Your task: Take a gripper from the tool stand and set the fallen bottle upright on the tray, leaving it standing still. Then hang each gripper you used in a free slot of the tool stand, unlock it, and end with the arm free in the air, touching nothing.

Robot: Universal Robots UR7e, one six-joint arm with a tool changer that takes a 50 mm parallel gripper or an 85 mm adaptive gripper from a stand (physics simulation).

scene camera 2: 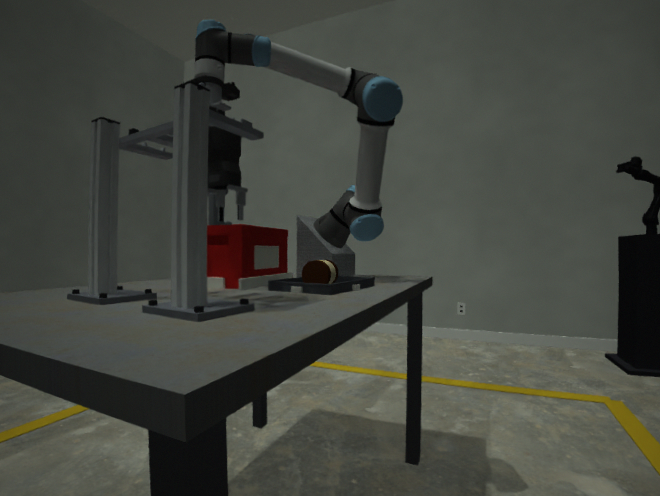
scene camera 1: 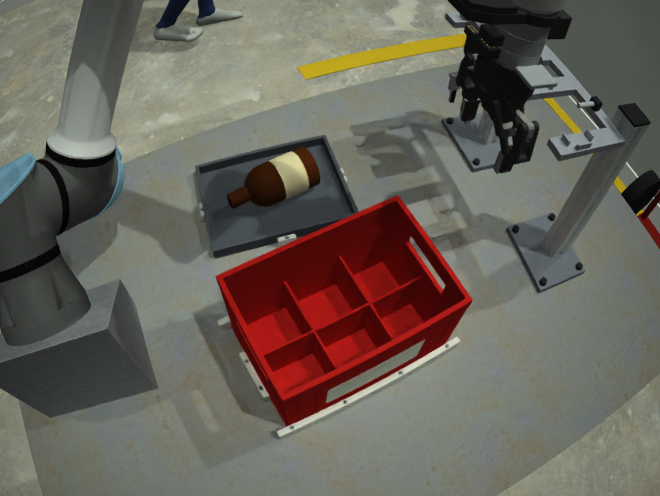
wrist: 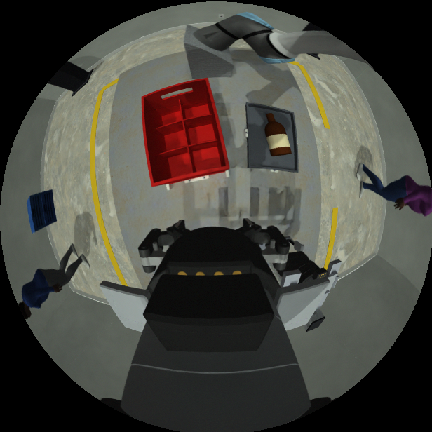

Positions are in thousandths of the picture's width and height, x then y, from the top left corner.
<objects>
brown bottle: scene camera 2 483, 547; scene camera 1 422, 362; wrist 640, 318
</objects>
